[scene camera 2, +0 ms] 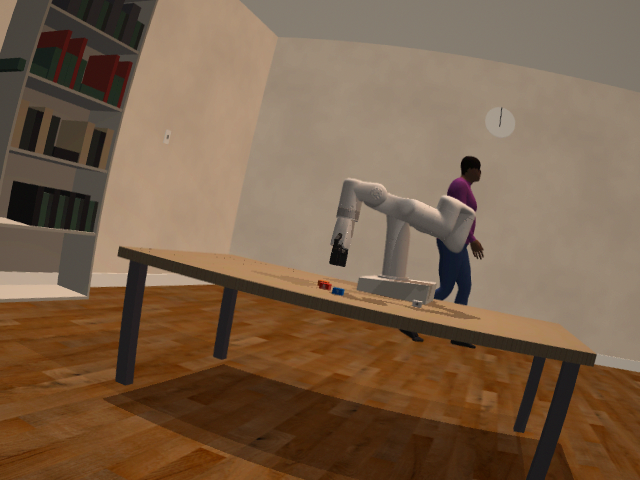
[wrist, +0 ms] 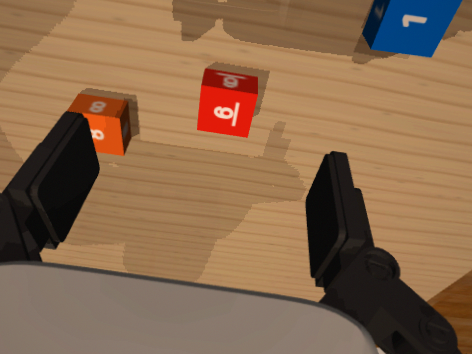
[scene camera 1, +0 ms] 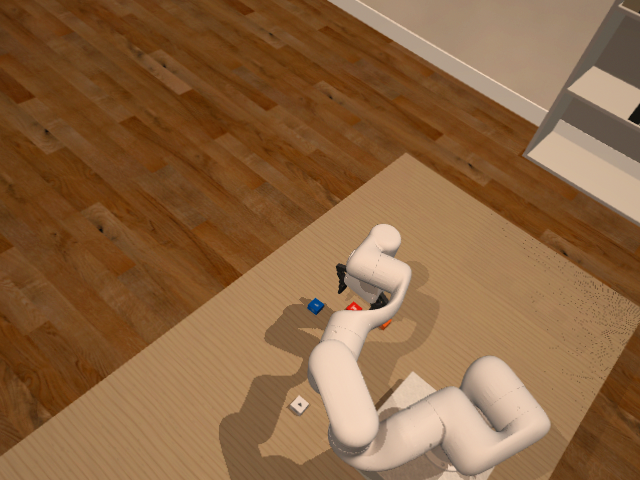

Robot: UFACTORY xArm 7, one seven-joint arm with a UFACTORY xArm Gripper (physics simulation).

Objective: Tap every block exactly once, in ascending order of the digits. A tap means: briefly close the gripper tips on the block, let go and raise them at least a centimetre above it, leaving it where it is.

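My gripper [scene camera 1: 360, 298] [scene camera 2: 338, 264] [wrist: 205, 158] is open and empty, raised well above the table. In the wrist view the red block 6 [wrist: 226, 111] lies ahead of the gap between the fingers; it also shows in the scene views [scene camera 1: 353, 307] [scene camera 2: 325, 285]. The orange block 8 [wrist: 111, 134] [scene camera 1: 385, 324] is partly hidden behind the left finger in the wrist view and partly behind the arm in scene camera 1. The blue block 1 [wrist: 417, 25] [scene camera 1: 315, 305] [scene camera 2: 338, 291] is at the upper right of the wrist view. The white block 4 [scene camera 1: 299, 405] [scene camera 2: 417, 303] sits apart, nearer the robot base.
The wooden table [scene camera 1: 170, 377] [scene camera 2: 516, 322] carries the blocks and the robot's pale base plate [scene camera 1: 412, 384] [scene camera 2: 369, 285]. A bookshelf [scene camera 2: 114, 135] stands beyond the table. A person [scene camera 2: 457, 248] stands behind the robot.
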